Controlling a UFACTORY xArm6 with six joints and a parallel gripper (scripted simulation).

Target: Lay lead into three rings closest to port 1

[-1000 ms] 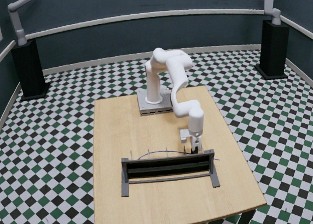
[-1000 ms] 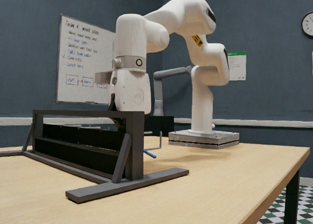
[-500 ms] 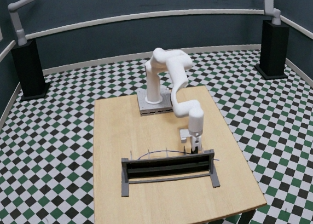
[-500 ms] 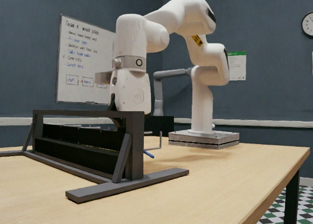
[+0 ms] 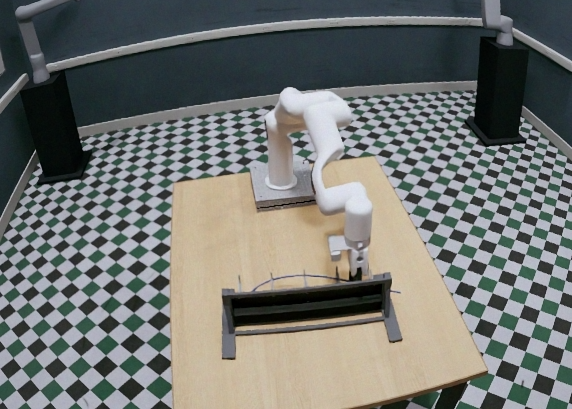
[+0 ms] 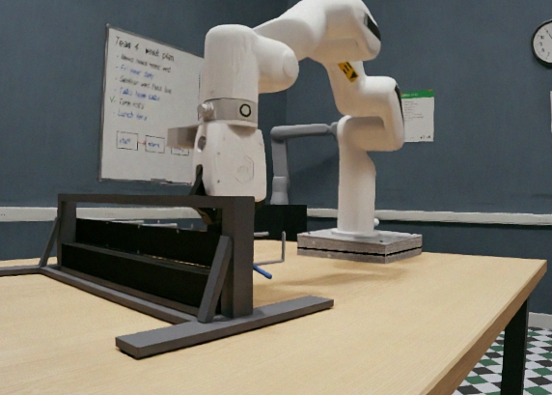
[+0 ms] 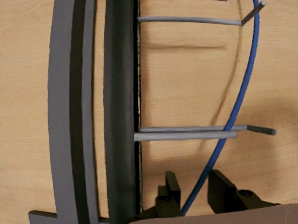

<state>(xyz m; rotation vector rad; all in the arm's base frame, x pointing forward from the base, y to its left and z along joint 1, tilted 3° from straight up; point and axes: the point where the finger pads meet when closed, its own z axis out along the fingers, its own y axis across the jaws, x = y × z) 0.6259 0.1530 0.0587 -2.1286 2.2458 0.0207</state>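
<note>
Now: hand 50 mm short of the grey rack, 150 mm to the left of it and 20 mm above it.
</note>
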